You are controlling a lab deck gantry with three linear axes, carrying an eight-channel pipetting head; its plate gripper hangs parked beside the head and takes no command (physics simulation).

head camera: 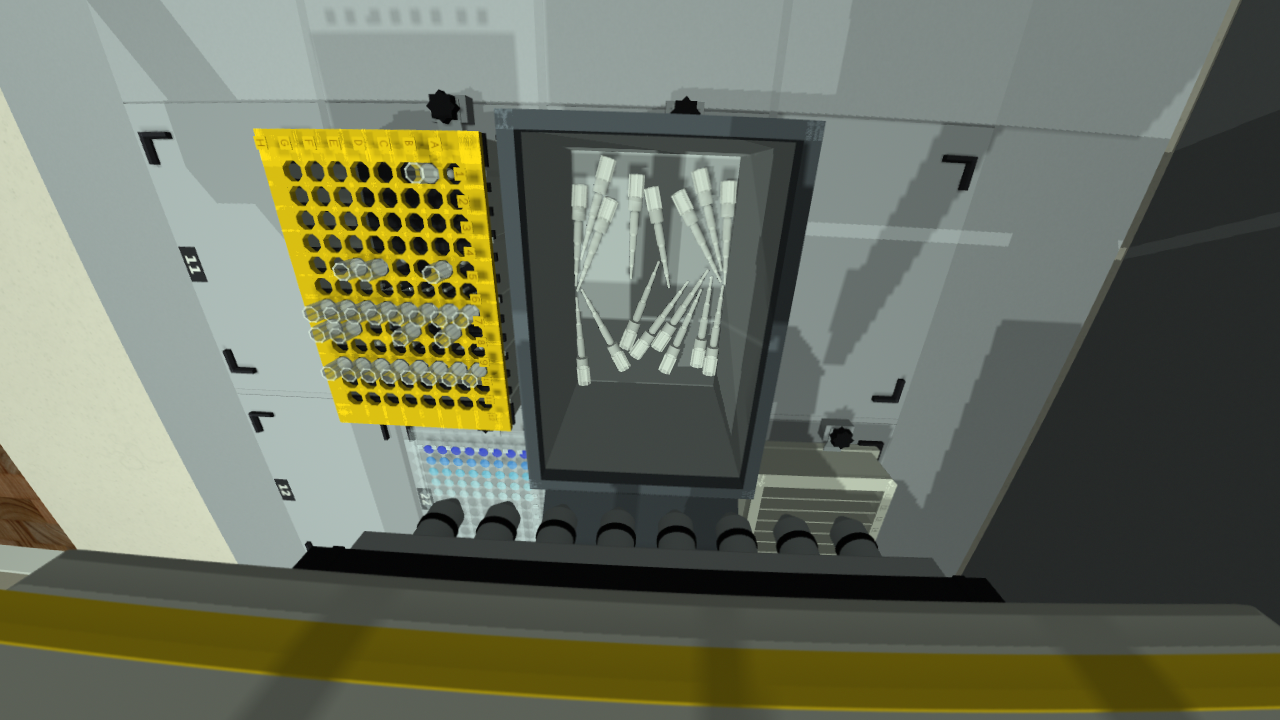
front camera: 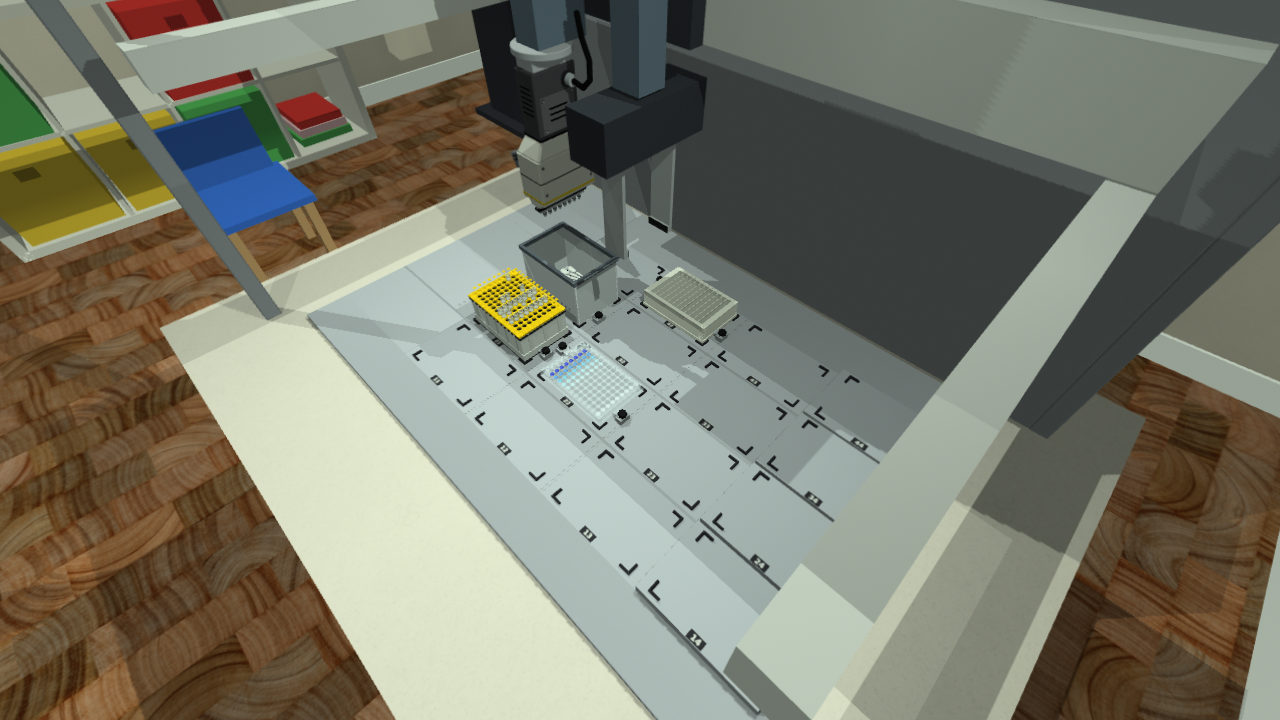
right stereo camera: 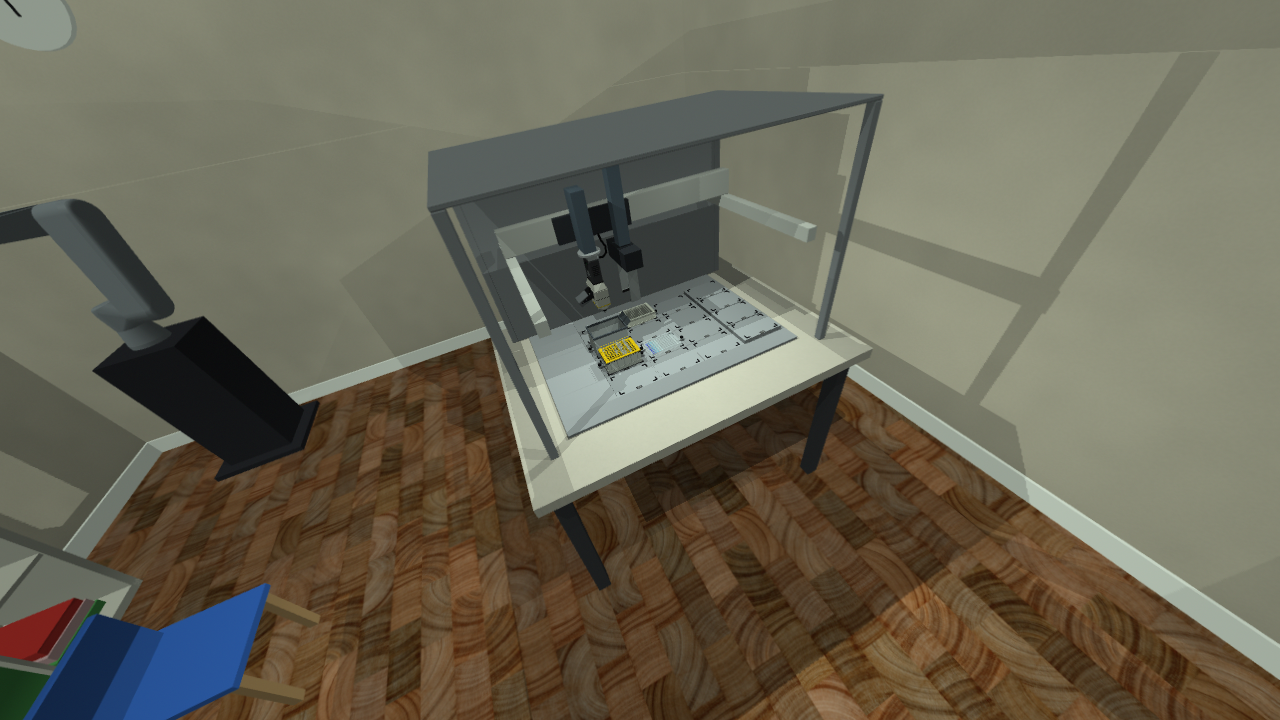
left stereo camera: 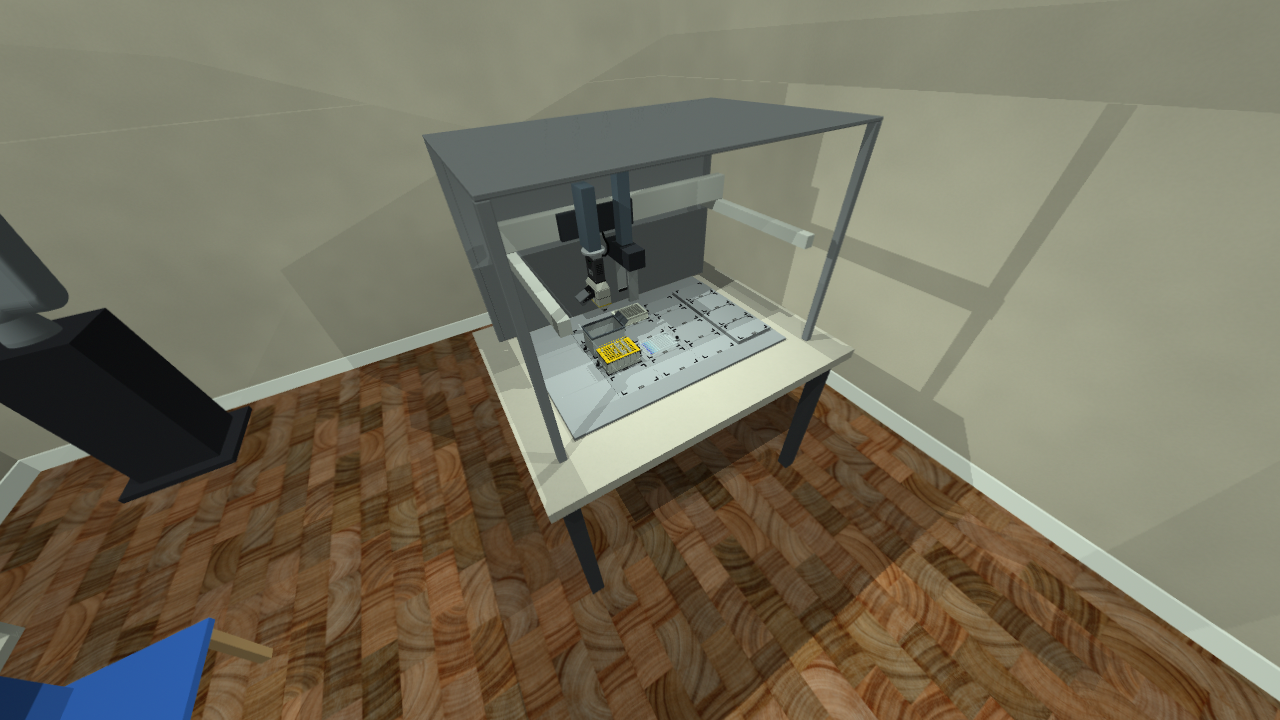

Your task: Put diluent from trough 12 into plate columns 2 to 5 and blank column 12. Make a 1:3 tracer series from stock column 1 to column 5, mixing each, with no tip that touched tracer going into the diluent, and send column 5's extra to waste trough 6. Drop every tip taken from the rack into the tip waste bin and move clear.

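The pipetting head (front camera: 556, 170) hangs high by the tip waste bin (front camera: 592, 300) (head camera: 657, 121); its nozzles (head camera: 616, 531) are bare. Many used tips (head camera: 635, 223) lie inside the bin. The yellow tip rack (front camera: 501, 329) (head camera: 425, 418) holds two full rows of tips and several scattered ones. The plate (front camera: 595, 385) (head camera: 478, 474) is dark blue in column 1, fading through lighter blues; in the head view the bin and nozzles hide part of it. The trough block (front camera: 689, 308) (head camera: 823, 481) is partly hidden in the head view. My parked plate gripper (front camera: 638, 240) is open and empty beside the head.
Black clamp knobs (front camera: 622, 414) (head camera: 443, 106) stand beside the labware. A dark back panel (front camera: 823, 214) rises behind the deck. Frame posts (left stereo camera: 519, 331) (right stereo camera: 501, 331) enclose the deck. A blue chair (front camera: 241, 179) and shelves stand off to the left.
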